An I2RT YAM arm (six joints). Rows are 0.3 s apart.
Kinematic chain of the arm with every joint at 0, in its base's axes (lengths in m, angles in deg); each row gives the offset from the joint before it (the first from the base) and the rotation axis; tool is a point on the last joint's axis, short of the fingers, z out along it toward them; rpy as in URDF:
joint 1: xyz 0 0 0.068 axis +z
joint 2: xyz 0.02 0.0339 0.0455 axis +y
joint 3: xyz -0.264 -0.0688 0 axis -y
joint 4: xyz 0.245 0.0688 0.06 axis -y
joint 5: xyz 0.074 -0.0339 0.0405 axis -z
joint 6: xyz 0.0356 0 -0.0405 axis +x
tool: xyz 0 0 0 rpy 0 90 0
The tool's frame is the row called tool.
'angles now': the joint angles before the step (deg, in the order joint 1, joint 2, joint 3, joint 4, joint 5, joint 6). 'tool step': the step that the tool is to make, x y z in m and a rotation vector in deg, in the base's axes. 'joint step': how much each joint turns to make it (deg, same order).
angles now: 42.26 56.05 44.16 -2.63 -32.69 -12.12
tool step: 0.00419 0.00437 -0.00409 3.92 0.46 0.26
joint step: -0.02 1.20 -2.17 7.68 -0.96 3.68
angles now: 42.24 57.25 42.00 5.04 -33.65 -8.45
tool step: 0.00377 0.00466 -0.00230 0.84 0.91 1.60
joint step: 0.00 1.71 0.00 2.25 -1.79 1.14
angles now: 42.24 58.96 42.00 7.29 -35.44 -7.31
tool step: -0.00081 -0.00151 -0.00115 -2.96 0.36 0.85
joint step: -0.22 -0.09 1.20 -5.08 -0.66 -2.62
